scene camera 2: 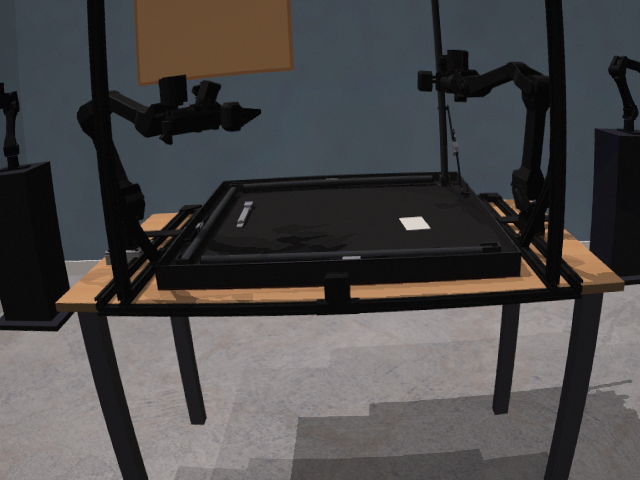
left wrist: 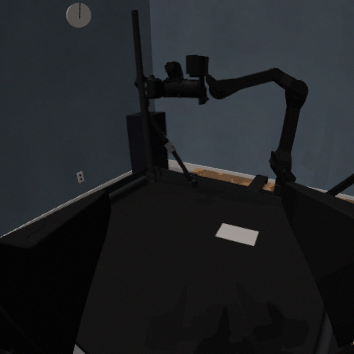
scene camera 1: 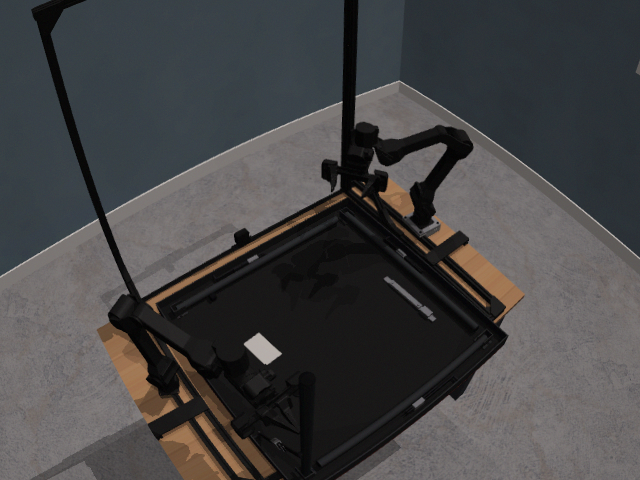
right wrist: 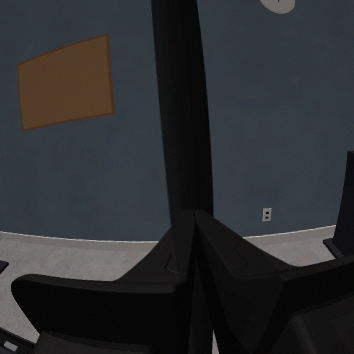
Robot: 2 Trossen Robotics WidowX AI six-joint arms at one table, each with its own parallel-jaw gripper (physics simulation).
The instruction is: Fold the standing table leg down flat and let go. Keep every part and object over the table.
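Places are measured from the left arm's base along level axes (x ahead, y left, z up), in millimetres.
Pixels of known places: left gripper, fingertip midpoint: [scene camera 2: 252,111] [left wrist: 198,196] [scene camera 1: 346,194]; right gripper, fingertip midpoint: [scene camera 2: 441,80] [left wrist: 145,88] [right wrist: 192,218]; left arm's base, link origin: [scene camera 2: 129,246] [scene camera 1: 421,220]; right arm's base, link origin: [scene camera 2: 532,231] [left wrist: 281,193] [scene camera 1: 168,385].
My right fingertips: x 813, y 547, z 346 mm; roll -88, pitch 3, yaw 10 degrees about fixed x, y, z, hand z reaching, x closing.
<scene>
Ahead of a thing's pixels: the offset from my right fingertips to its middle. "*": to the spot under its first point.
The standing table leg [scene camera 1: 307,413] [scene camera 2: 442,144] [left wrist: 145,115] [right wrist: 182,100] is a dark upright tube at one corner of the upturned black table [scene camera 1: 356,356] [scene camera 2: 423,268]. Its thin brace @(dx +27, dy -72, dz -206 mm) [scene camera 2: 454,147] [left wrist: 170,146] slants down to the table's edge. My right gripper [scene camera 1: 293,426] [right wrist: 192,218] is shut with its fingertips together and nothing between them. It points at the leg, which rises behind the tips in the right wrist view; whether they touch is unclear. My left gripper [scene camera 1: 348,192] [scene camera 2: 258,111] [left wrist: 198,196] is open and empty, high over the far corner in scene camera 1.
Three other legs lie flat along the rims, one at the back @(* dx -353, dy -651, dz -352 mm) [scene camera 1: 289,258], one at the right [scene camera 1: 439,291] and one at the front @(* dx -285, dy -26, dz -305 mm) [scene camera 1: 392,410]. A white card @(* dx -113, dy -402, dz -344 mm) [scene camera 1: 262,348] [scene camera 2: 414,223] [left wrist: 237,234] and a grey bar @(dx -562, dy -309, dz -334 mm) [scene camera 1: 409,298] [scene camera 2: 244,213] lie inside. Gantry posts [scene camera 1: 349,93] [scene camera 2: 555,155] stand around.
</scene>
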